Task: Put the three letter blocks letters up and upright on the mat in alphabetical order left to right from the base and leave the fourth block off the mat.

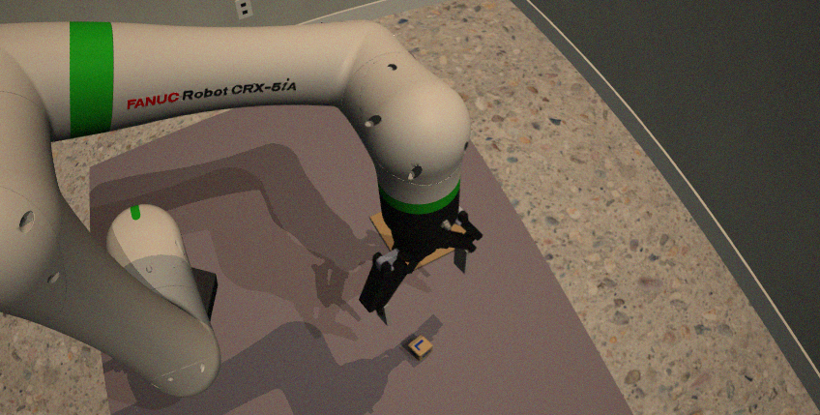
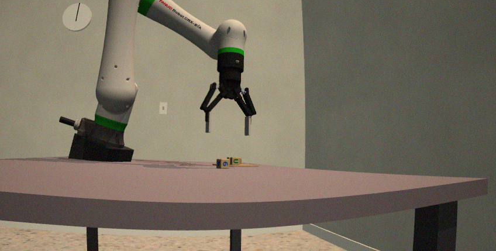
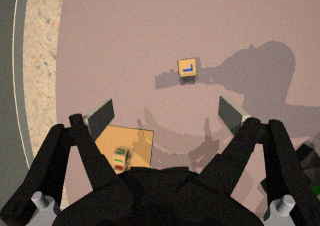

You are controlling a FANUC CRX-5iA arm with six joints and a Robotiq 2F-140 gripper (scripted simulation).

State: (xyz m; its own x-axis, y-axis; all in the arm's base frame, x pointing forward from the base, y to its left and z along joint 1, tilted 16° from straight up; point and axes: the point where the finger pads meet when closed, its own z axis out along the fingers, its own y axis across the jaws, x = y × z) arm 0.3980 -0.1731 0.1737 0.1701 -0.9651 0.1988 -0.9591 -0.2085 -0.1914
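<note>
My hand is 110 mm above the blue-marked block, 50 mm to the left of it and 30 mm past it. Round my hand: tan mat: 170 mm to the left, 120 mm below, 80 mm ahead; then green-lettered block: 170 mm to the left, 100 mm below, 80 mm ahead; then red-lettered block: 220 mm to the left, 100 mm below, 80 mm ahead.
</note>
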